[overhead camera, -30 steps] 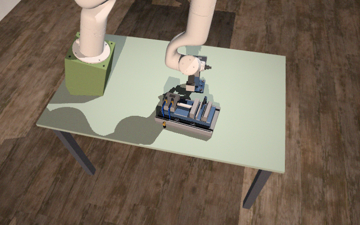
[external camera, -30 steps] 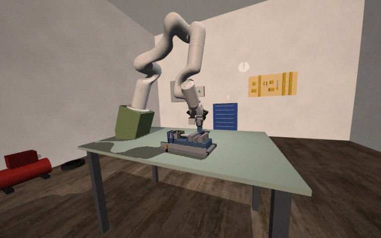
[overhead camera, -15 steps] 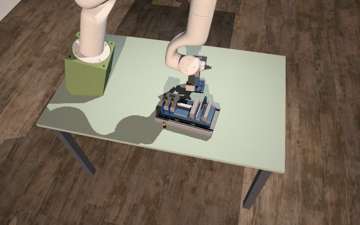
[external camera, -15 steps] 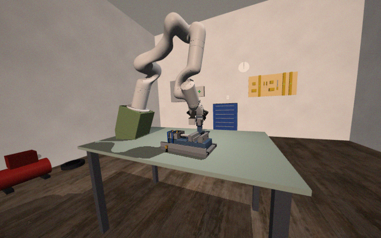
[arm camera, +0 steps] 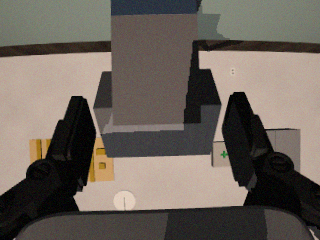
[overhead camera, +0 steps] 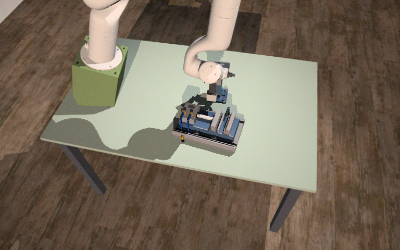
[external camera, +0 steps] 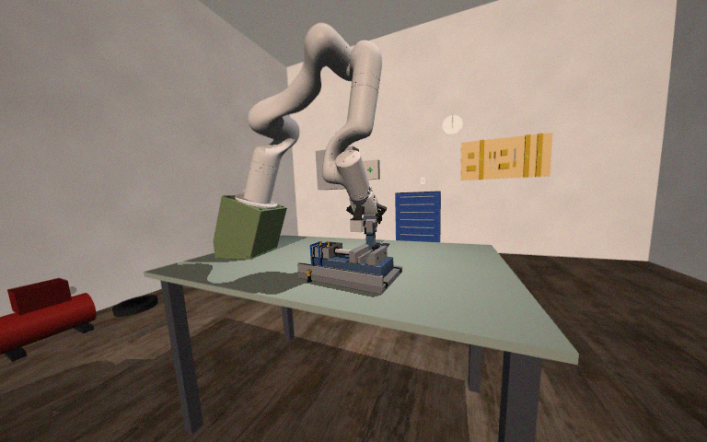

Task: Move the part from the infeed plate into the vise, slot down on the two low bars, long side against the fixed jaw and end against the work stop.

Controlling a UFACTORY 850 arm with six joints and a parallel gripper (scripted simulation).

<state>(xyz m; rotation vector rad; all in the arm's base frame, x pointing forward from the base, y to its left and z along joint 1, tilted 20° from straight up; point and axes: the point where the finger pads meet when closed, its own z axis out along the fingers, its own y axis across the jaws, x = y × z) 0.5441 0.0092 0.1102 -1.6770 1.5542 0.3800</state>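
Now: the part 1 cm to the left of my hand and 1 cm below it. The rest, counted from my hand: white rod: 4 cm behind, 20 cm to the right, 9 cm below; then blue post: 11 cm below; then work stop: 6 cm ahead, 17 cm to the right, 7 cm below.
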